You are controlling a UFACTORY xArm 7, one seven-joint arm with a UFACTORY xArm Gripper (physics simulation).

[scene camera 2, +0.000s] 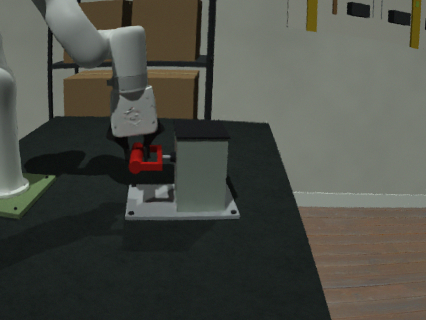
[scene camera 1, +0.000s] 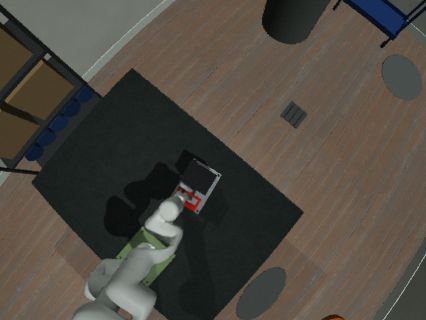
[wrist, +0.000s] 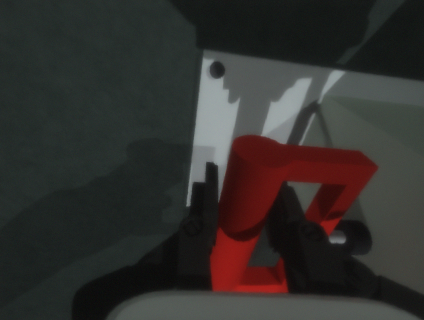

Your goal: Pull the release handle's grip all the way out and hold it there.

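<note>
The release handle's red grip is a rectangular loop with a thick round outer bar. A short metal rod joins it to the pale box-shaped housing with a black top. A short length of the rod shows between grip and housing. My gripper points down and is shut on the round bar, one finger on its outer side and the other inside the loop. In scene camera 1 the arm's wrist mostly hides the fingers.
The housing stands on a light base plate on the dark table top. The arm's green mounting plate is near the housing. A shelf rack with cardboard boxes stands behind the table.
</note>
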